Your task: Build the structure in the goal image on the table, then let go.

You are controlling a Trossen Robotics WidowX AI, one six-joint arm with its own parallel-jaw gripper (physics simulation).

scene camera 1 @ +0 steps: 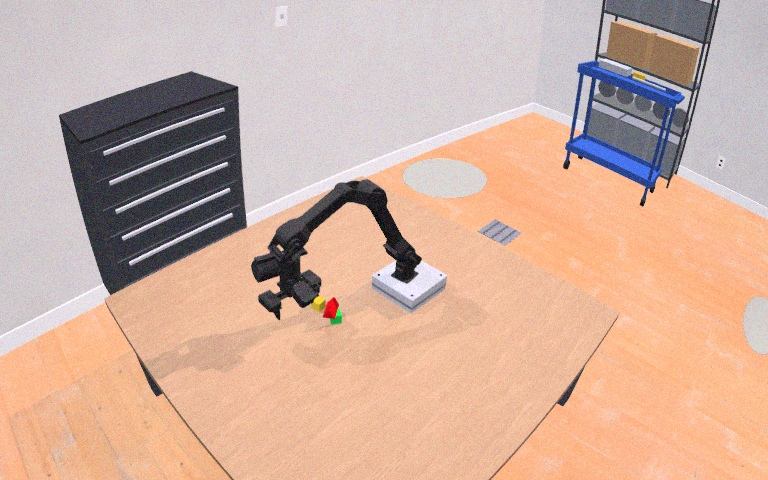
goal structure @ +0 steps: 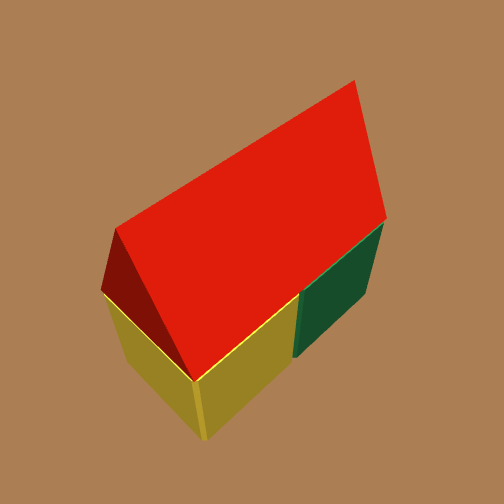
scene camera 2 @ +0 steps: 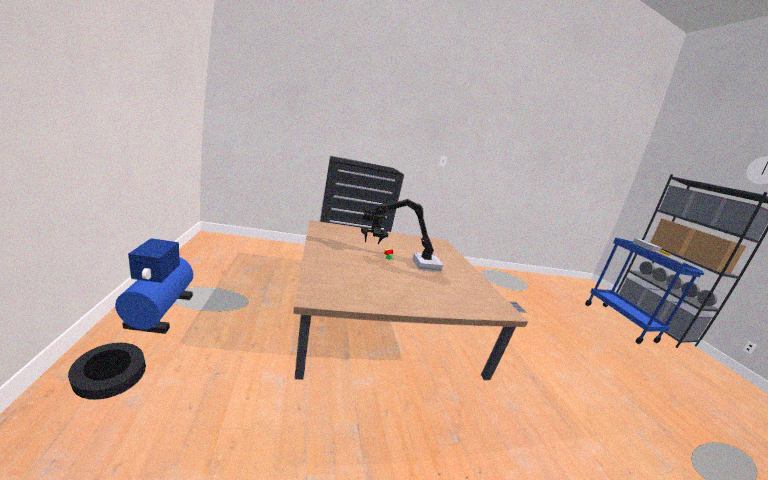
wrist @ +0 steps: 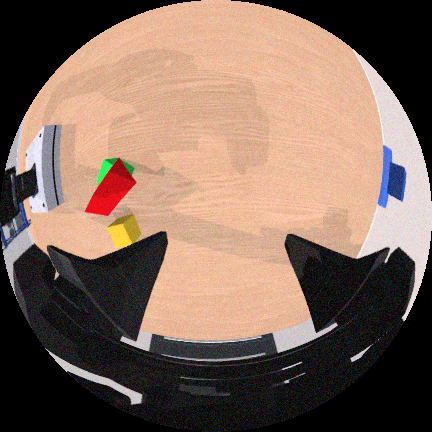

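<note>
A red block with a pointed end sits over a small green block and hides part of it. A yellow cube is beside the red block, on the side toward my gripper; whether they touch is unclear. My gripper is open and empty above the table, with its fingers pointing down. In the wrist view the blocks lie left of the gap between the fingers, and the left finger is close to the yellow cube.
The arm's white base stands on the table, beyond the blocks from my gripper. A dark drawer cabinet stands behind the table. A blue cart stands on the floor to the right.
</note>
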